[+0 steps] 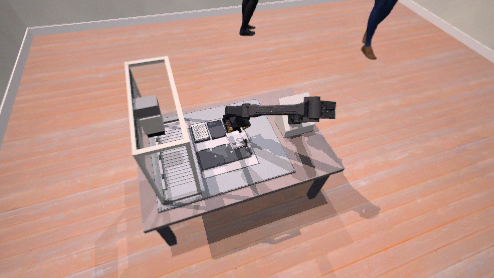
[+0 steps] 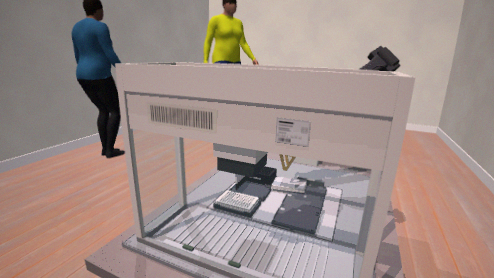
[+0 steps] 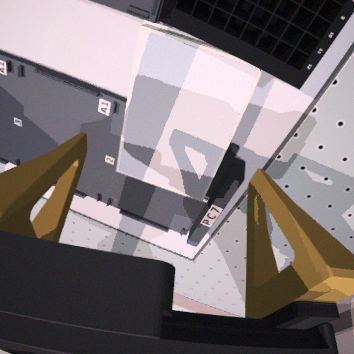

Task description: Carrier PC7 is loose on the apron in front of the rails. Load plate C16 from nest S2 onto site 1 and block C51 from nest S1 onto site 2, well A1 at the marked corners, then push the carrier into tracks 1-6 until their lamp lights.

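Frame: origin at the arm's base, x ahead, y left, z up, level; millimetres.
Seen in the pictures: gripper, fingertip midpoint: (image 1: 235, 130) (image 2: 286, 167) (image 3: 172, 158).
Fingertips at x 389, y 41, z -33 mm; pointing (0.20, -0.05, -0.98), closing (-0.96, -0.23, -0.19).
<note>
Offsets run from my fingertips to a thing's top centre. Level surfaces: height alone.
My gripper (image 1: 238, 128) (image 2: 286, 162) (image 3: 172, 158) is open and empty above a pale, flat plate {dx +4, dy +18, dz -54 mm} (image 1: 237, 139) (image 2: 290, 185) (image 3: 187, 105), likely C16; its label does not show. The plate lies skewed across the edge of dark carrier PC7 {dx +90, dy +105, dz -56 mm} (image 1: 215, 157) (image 2: 298, 212) (image 3: 50, 117), beside its handle end, over the site 2 side. I cannot tell if it is level. A1 labels and site numbers show on the carrier. A white welled plate (image 1: 200, 132) (image 2: 237, 201) sits in the nest nearer the rails. A black gridded piece (image 1: 216, 129) (image 2: 253, 188) (image 3: 260, 32) is beside it. I cannot tell which is C51.
The ribbed rails (image 1: 179, 170) (image 2: 225, 237) run under a pale enclosure frame (image 1: 175, 100) (image 2: 265, 82). A grey head unit (image 1: 148, 115) (image 2: 240, 161) hangs inside it near the nests. A perforated deck {dz -86 mm} (image 1: 272, 150) (image 3: 325, 165) surrounds the work area.
</note>
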